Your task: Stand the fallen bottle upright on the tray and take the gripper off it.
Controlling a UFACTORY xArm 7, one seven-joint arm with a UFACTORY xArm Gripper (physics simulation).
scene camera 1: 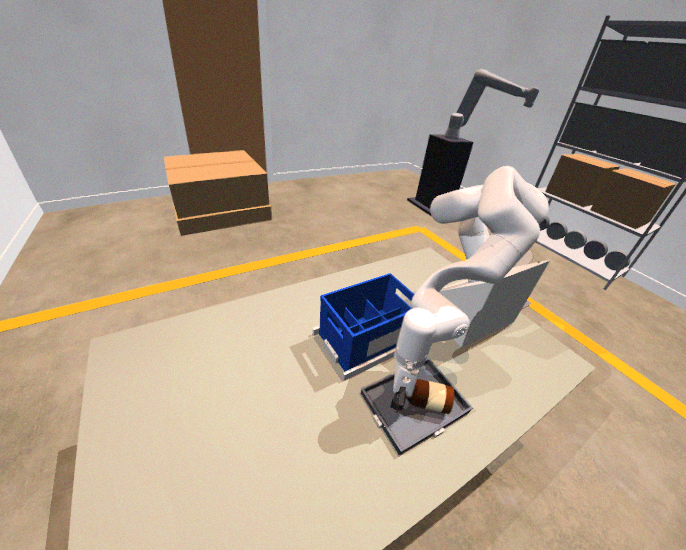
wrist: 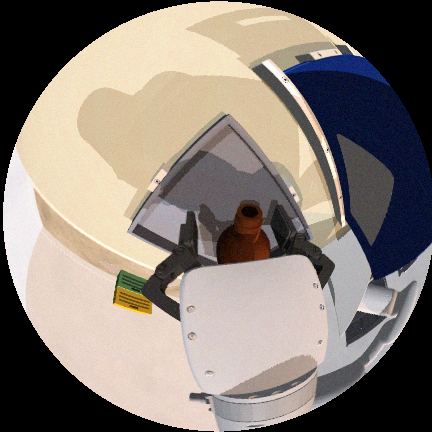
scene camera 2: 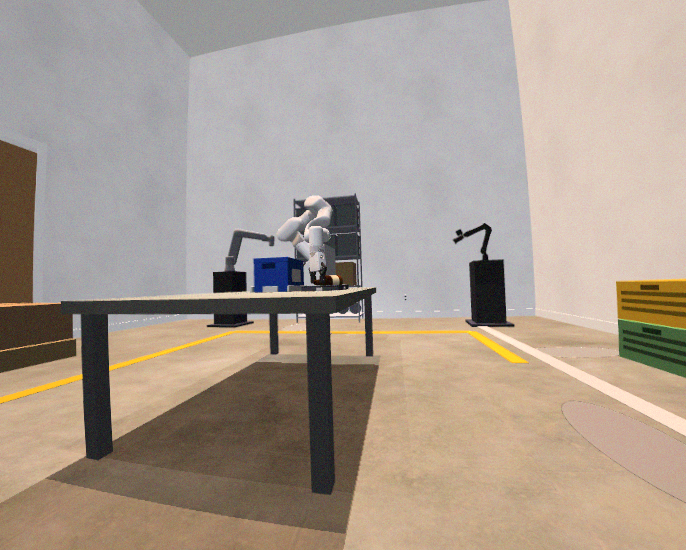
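Seen in the pictures: gripper, fingertip midpoint: (scene camera 1: pixel 397 393) (wrist: pixel 235 217) (scene camera 2: pixel 318 283); arm's base, origin of the base link: (wrist: pixel 356 295).
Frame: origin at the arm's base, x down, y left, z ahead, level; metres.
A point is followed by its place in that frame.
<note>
The brown bottle with a cream label (scene camera 1: pixel 438 397) {y 0.240, x 0.133, z 0.370 m} (scene camera 2: pixel 333 280) {y 0.239, x 0.155, z 0.393 m} (wrist: pixel 245 245) {y 0.178, x 0.147, z 0.420 m} lies on its side on the dark grey tray (scene camera 1: pixel 416 432) {y 0.274, x 0.200, z 0.446 m} (wrist: pixel 192 172) {y 0.178, x 0.200, z 0.502 m}. Its neck end is at the gripper, and its open mouth shows in the wrist view. My gripper (scene camera 1: pixel 399 399) {y 0.170, x 0.168, z 0.445 m} (scene camera 2: pixel 318 277) {y 0.170, x 0.168, z 0.445 m} (wrist: pixel 235 217) {y 0.170, x 0.168, z 0.445 m} is open and low over the tray, with one black finger on each side of the bottle's neck. In the wrist view gaps show between the neck and both fingers. The label end of the bottle is hidden behind the gripper body in that view.
A blue crate with dividers (scene camera 1: pixel 334 331) {y -0.047, x 0.101, z 0.546 m} (scene camera 2: pixel 277 275) {y -0.012, x 0.123, z 0.542 m} (wrist: pixel 320 102) {y 0.040, x 0.157, z 0.506 m} stands beside the tray on the table (scene camera 1: pixel 200 429) {y 0.055, x 0.206, z 0.954 m} (scene camera 2: pixel 200 304) {y 0.133, x 0.220, z 1.228 m}. An upright grey panel (scene camera 1: pixel 503 309) {y 0.090, x 0.080, z -0.029 m} stands near the arm's base. Other arms on black pedestals (scene camera 1: pixel 443 171) (scene camera 2: pixel 487 292) stand beyond the table.
</note>
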